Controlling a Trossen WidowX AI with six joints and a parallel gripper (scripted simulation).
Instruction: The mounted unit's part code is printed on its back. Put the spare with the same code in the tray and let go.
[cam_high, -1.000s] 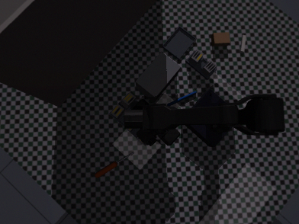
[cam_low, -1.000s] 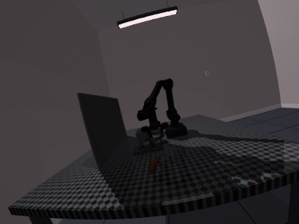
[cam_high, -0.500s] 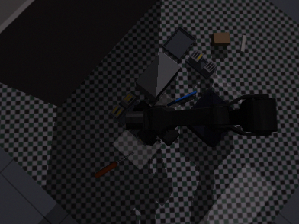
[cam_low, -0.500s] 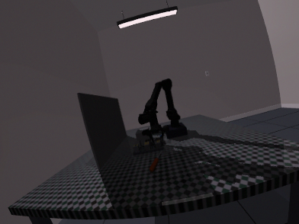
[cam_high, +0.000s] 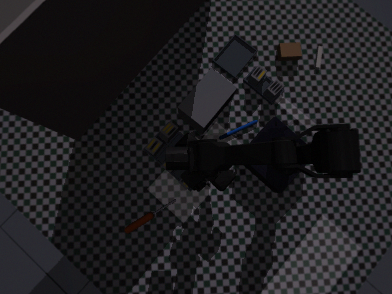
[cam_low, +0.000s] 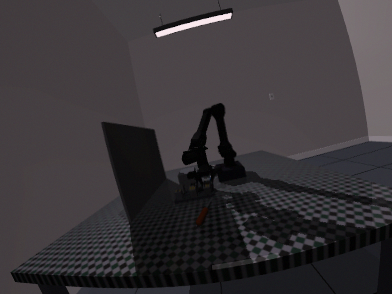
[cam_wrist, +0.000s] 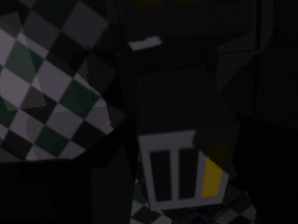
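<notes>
The dark spare block is 30 mm above my gripper tip. The rest, counted from my gripper tip: blue pen (20 mm ahead, 160 mm to the right, 10 mm below); then dark grey tray (230 mm ahead, 310 mm to the right, 10 mm below); then mounted unit (140 mm ahead, 110 mm to the right, 30 mm above).
</notes>
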